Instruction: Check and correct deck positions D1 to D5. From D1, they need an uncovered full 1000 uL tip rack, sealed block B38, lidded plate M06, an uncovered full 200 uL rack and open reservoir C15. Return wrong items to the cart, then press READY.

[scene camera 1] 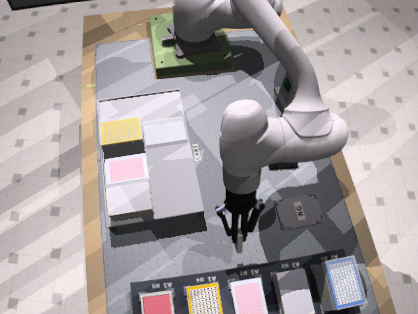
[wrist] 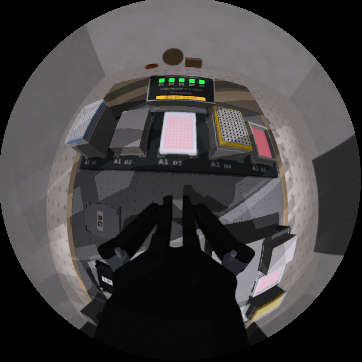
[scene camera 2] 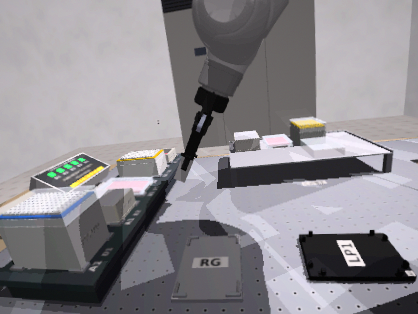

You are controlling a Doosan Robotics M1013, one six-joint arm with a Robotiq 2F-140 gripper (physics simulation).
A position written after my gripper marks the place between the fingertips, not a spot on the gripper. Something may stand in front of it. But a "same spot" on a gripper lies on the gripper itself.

my gripper: scene camera 1; wrist; scene camera 2 179, 179
same spot on grey RG pad: [scene camera 1: 303, 210] = [scene camera 2: 209, 268]
same spot on my gripper: [wrist: 234, 255] = [scene camera 1: 223, 213]
